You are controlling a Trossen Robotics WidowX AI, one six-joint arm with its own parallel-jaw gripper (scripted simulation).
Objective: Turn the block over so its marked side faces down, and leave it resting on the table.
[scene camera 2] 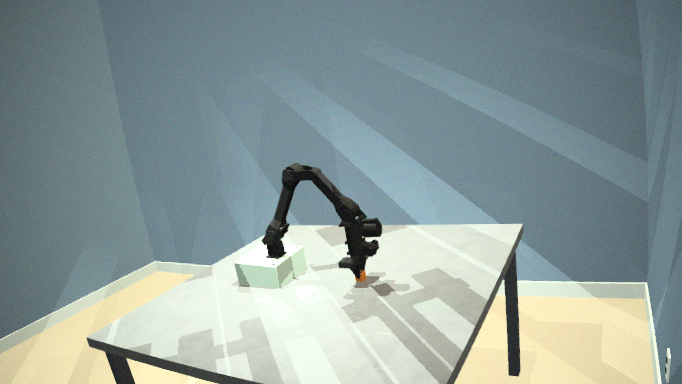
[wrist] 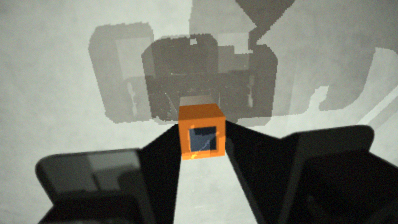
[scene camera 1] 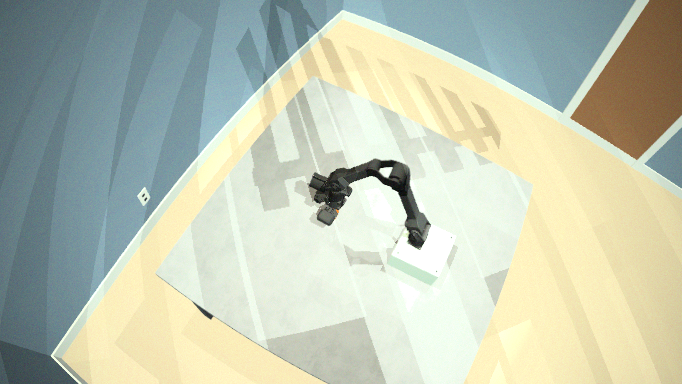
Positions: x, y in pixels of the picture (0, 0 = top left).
Labels:
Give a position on an orange block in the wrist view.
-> At 202, 127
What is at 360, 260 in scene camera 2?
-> My gripper.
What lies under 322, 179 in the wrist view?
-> My gripper.

